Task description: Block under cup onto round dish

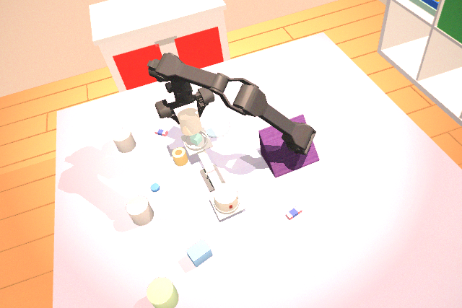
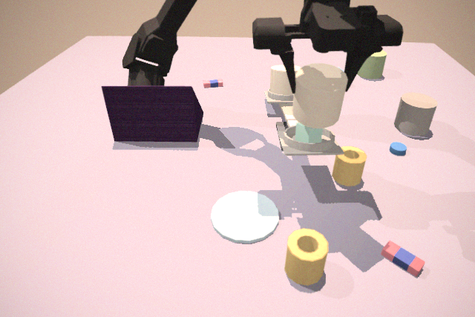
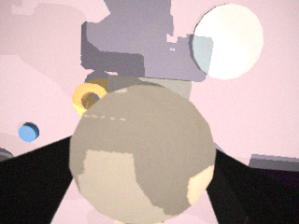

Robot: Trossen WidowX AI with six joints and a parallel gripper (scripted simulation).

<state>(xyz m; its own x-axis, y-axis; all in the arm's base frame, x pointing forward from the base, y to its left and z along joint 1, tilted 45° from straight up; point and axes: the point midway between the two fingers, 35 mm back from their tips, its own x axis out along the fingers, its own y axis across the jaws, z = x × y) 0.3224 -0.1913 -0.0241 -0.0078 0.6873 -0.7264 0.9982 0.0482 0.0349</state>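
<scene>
The green block lies 8 cm below my gripper tip and 2 cm to the left of it. Round my gripper tip: round dish 16 cm below, 10 cm behind, 9 cm to the right; then cream cup 2 cm to the right, 1 cm below; then balance 14 cm to the left, 13 cm below, 1 cm behind.
</scene>
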